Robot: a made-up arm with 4 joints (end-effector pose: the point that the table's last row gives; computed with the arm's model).
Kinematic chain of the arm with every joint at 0, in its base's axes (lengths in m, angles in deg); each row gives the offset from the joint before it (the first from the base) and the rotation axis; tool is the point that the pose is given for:
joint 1: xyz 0 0 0.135 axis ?
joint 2: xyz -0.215 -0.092 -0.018 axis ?
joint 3: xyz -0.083 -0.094 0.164 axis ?
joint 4: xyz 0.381 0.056 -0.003 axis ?
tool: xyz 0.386 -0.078 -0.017
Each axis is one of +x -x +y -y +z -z.
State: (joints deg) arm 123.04 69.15 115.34 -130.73
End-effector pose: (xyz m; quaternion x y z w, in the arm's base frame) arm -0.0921 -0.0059 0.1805 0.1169 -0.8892 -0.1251 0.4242
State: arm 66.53 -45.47 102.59 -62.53
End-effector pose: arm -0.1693 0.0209 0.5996 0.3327 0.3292 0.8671 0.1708
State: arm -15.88 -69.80 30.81 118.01
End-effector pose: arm -0.6735 -0.2056 0.3959 -0.1073 0.9861 0.0984 0.0800
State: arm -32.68 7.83 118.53 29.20
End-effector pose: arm 0.1870 -0.5064 0.0920 0.7555 -0.3202 -0.4032 0.4051
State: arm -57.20 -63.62 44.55 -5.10
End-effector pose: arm -0.1434 -0.0795 0.7759 0.0582 -0.5469 -0.1986 0.8112
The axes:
joint 1: +z
joint 2: +y
joint 3: +x
joint 4: -y

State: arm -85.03 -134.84 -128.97 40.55
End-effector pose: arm -0.0469 0.6618 0.5206 0.7433 -0.0976 0.4994 0.4343
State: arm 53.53 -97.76 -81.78 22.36
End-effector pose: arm -0.2510 -0.4444 0.7448 -0.1674 -0.8181 -0.1875 0.5171
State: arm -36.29 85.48 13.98 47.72
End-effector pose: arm 0.0404 -0.3682 -0.4182 0.1460 0.2902 -0.3986 0.8577
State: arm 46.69 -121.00 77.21 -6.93
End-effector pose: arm -0.3708 -0.5772 0.6333 0.5113 -0.4935 0.6832 0.1682
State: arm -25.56 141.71 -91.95 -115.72
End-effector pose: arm -0.3930 -0.3978 -0.1095 0.5633 -0.6838 -0.2538 0.3881
